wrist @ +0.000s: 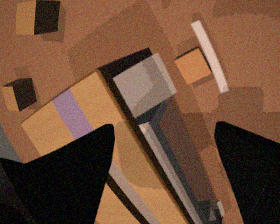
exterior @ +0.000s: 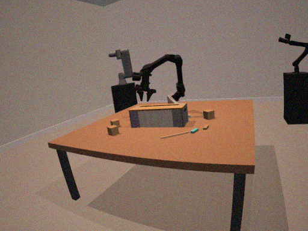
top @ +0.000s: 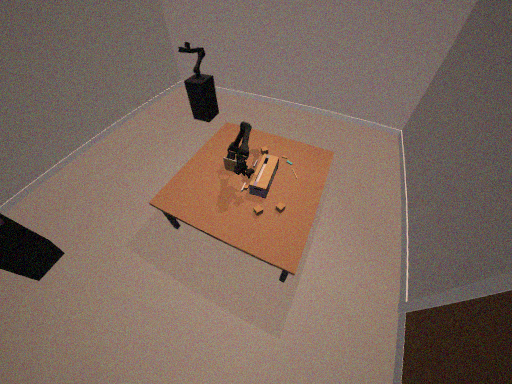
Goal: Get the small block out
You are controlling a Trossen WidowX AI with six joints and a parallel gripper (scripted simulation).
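My gripper tip is now 1 cm past the tan block, 1 cm to the left of it and 13 cm above it. From my gripper tip the other things lie so: small block 17 cm ahead, 49 cm to the left, 15 cm below; box 6 cm ahead, 15 cm to the left, 9 cm below.
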